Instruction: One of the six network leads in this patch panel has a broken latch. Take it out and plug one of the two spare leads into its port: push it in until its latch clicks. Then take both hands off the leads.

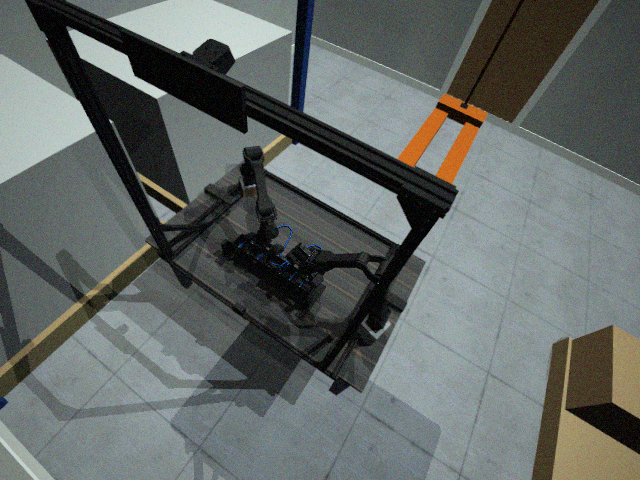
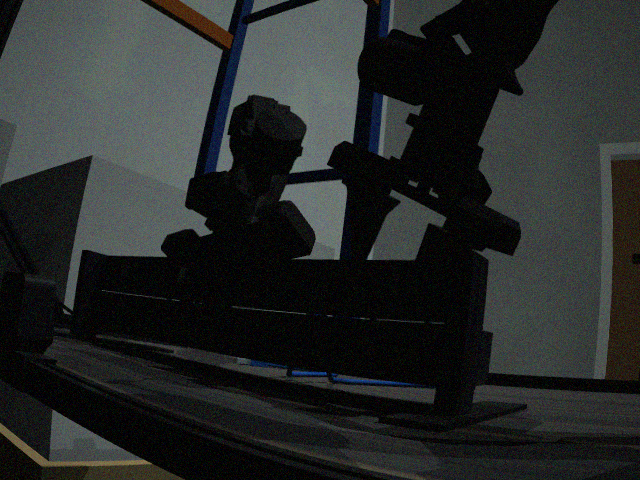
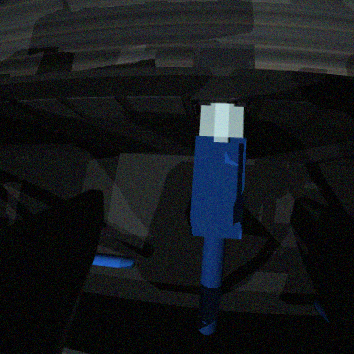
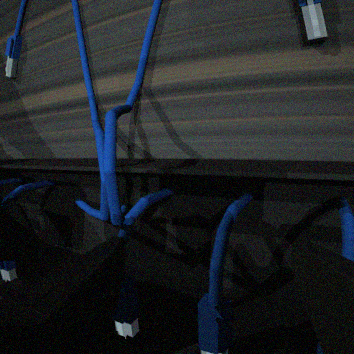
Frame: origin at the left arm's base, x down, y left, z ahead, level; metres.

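Where they show: left gripper, between the fingertips: [image 1: 261, 259] [image 3: 200, 206] [image 4: 25, 240]; right gripper, between the fingertips: [image 1: 297, 269] [image 4: 209, 250]; left arm's base, origin of its link: [image 1: 249, 180]; right arm's base, origin of its link: [image 1: 375, 322].
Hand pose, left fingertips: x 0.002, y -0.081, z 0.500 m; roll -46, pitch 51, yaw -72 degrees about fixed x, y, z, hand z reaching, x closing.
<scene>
Things, the pixels of their top centre, and the offset from my left fingertips. "spot": a spot on its surface instead. Level surfaces: height alone.
- dark patch panel, centre of its top: [image 2: 246, 262] [image 1: 270, 262] dy +0.027, dx -0.041, dz +0.050 m
- blue lead plug, a spot on its surface: [image 3: 217, 185] spot: dy -0.007, dx -0.028, dz -0.002 m
- blue plug, a spot on its surface: [image 4: 214, 322] spot: dy +0.104, dx -0.028, dz +0.142 m
- Blue cable, a spot on its surface: [image 2: 310, 373] spot: dy +0.146, dx +0.063, dz -0.073 m
- table, height of its surface: dx +0.067 m
The dark patch panel [image 1: 268, 271] [image 2: 310, 281] stands across the table. My open left gripper [image 1: 264, 243] [image 2: 235, 253] [image 3: 200, 206] is low at the panel; its fingers stand apart on either side of a blue lead plug [image 3: 217, 185] with a clear tip, without visible contact. My open right gripper [image 1: 303, 254] [image 2: 395, 250] [image 4: 209, 250] is above the panel's right part; a blue plug [image 4: 214, 322] shows between its fingers and another plug [image 4: 127, 327] near its left finger. Two loose plugs, one at upper right [image 4: 314, 21] and one at upper left [image 4: 12, 55], lie on the table. The broken latch cannot be made out.
Blue cables [image 4: 110, 145] [image 1: 285, 232] rise and bend behind the panel, close to both grippers. Blue cable [image 2: 310, 373] also shows below the panel. A black gantry frame [image 1: 330, 139] spans the table [image 1: 336, 217]. The two arms are close together.
</scene>
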